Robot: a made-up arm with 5 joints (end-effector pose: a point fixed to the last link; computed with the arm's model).
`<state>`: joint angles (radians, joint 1 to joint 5).
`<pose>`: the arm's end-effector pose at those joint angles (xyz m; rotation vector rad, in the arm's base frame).
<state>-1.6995 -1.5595 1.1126 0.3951 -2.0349</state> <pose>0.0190 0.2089 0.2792 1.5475 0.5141 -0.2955</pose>
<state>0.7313 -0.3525 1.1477 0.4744 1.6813</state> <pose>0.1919 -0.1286 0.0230 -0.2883 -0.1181 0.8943</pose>
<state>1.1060 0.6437 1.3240 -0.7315 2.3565</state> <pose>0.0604 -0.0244 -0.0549 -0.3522 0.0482 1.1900</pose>
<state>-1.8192 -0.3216 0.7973 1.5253 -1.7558</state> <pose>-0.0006 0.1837 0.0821 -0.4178 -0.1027 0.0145</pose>
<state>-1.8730 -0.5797 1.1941 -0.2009 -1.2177</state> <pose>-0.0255 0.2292 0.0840 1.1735 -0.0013 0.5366</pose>
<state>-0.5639 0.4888 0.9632 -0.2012 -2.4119</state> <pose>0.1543 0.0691 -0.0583 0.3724 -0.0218 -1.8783</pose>
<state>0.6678 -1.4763 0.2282 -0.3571 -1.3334</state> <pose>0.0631 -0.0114 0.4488 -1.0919 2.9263 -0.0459</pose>
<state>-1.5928 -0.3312 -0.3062 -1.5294 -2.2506</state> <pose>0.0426 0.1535 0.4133 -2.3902 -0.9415 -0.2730</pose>
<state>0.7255 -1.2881 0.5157 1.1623 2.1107</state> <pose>0.1762 -0.1132 0.3251 -1.2440 -0.2226 1.1684</pose>
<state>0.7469 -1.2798 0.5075 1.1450 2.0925</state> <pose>0.1742 -0.1164 0.3266 -1.2572 -0.2228 1.1295</pose>
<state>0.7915 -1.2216 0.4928 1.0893 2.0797</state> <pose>0.1753 -0.1284 0.3242 -1.2662 -0.2037 1.0769</pose>
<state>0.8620 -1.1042 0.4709 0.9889 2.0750</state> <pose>0.1779 -0.1512 0.3157 -1.2685 -0.1615 1.0112</pose>
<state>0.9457 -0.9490 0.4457 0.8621 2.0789</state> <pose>0.1785 -0.1806 0.3004 -1.2625 -0.1048 0.9434</pose>
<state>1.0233 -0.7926 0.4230 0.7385 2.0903</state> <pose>0.1754 -0.2087 0.2809 -1.2488 -0.0479 0.8886</pose>
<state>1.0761 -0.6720 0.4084 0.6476 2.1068</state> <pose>0.1713 -0.2284 0.2628 -1.2308 -0.0045 0.8604</pose>
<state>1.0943 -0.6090 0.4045 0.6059 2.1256</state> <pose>0.1704 -0.2368 0.2514 -1.2128 0.0180 0.8646</pose>
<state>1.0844 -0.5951 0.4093 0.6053 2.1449</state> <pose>0.1734 -0.2368 0.2468 -1.1968 0.0234 0.8938</pose>
